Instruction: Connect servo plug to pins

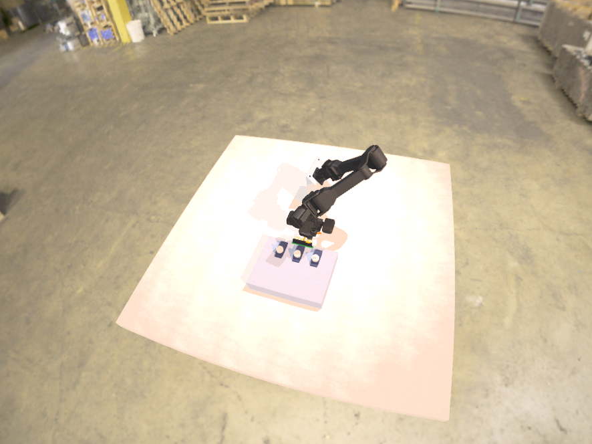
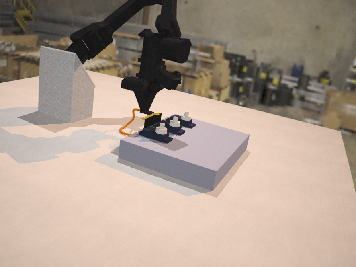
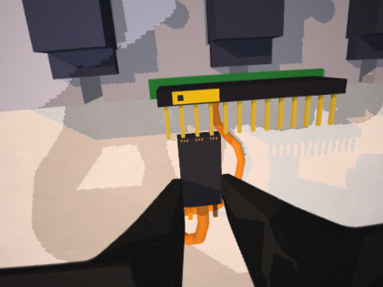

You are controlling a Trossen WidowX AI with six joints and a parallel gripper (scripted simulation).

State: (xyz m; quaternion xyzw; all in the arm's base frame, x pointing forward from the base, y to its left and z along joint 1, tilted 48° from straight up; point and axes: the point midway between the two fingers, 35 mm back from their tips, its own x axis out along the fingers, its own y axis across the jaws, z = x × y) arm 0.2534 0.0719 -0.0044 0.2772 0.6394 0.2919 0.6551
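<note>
The yellow band is 4 cm ahead of my gripper tip. The rest, counted from my gripper tip: black header: 4 cm ahead, 2 cm to the right, 1 cm below; then pale holder block: 20 cm ahead, 2 cm to the right, 5 cm below; then dot: 4 cm ahead, 1 cm to the left.
</note>
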